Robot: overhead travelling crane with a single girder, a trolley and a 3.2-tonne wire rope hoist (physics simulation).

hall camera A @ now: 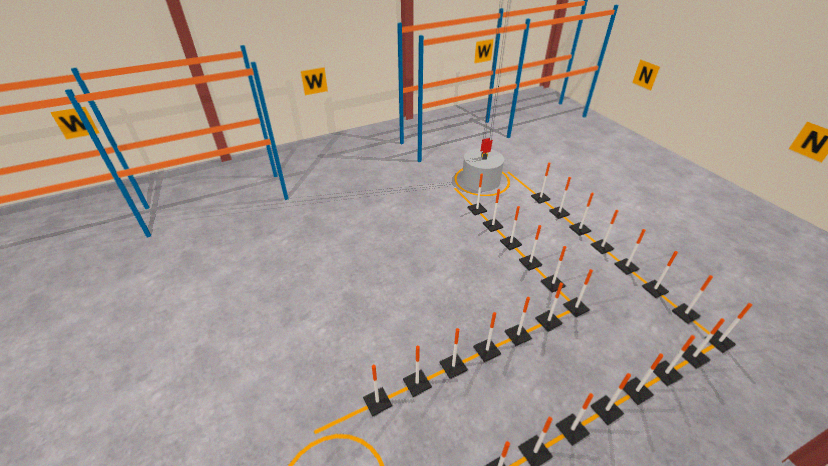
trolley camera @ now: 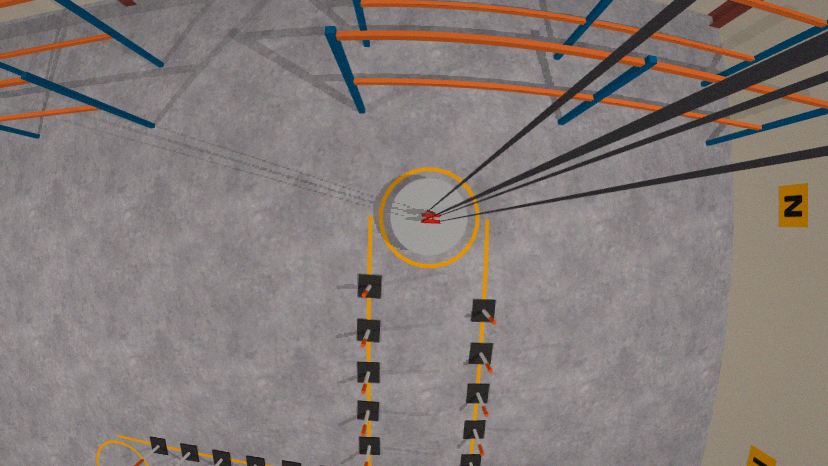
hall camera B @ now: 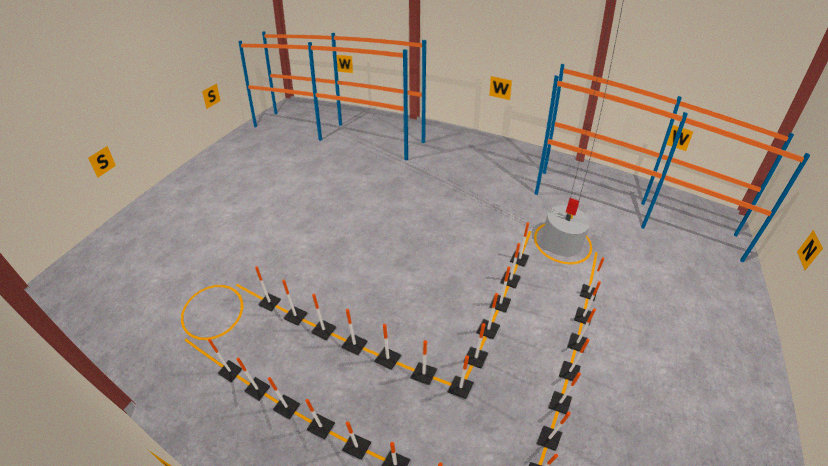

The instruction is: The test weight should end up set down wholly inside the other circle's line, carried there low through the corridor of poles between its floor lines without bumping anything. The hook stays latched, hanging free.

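The test weight (hall camera A: 483,173) (hall camera B: 565,236) (trolley camera: 425,240), a grey cylinder, is upright over the near-rack circle (hall camera A: 482,195) (hall camera B: 570,263) (trolley camera: 428,266). It is very low, with its shadow reaching slightly past the line on one side in the trolley view; a thin gap below it cannot be told for sure. My hook (hall camera A: 484,155) (hall camera B: 568,217) (trolley camera: 430,218), under its red block, is shut on the weight's top fitting; the latch is too small to make out. The other circle (hall camera A: 338,435) (hall camera B: 181,312) (trolley camera: 112,441) lies at the corridor's far end, partly cut off in hall camera A and the trolley view.
Orange-tipped poles on black bases, such as one pole (hall camera A: 478,193) (hall camera B: 523,243) (trolley camera: 366,290) near the weight, line both sides of the L-shaped corridor on yellow floor lines (hall camera A: 341,419) (hall camera B: 199,350) (trolley camera: 370,243). Blue and orange racks (hall camera A: 420,98) (hall camera B: 663,167) (trolley camera: 346,69) stand behind the weight along the W wall.
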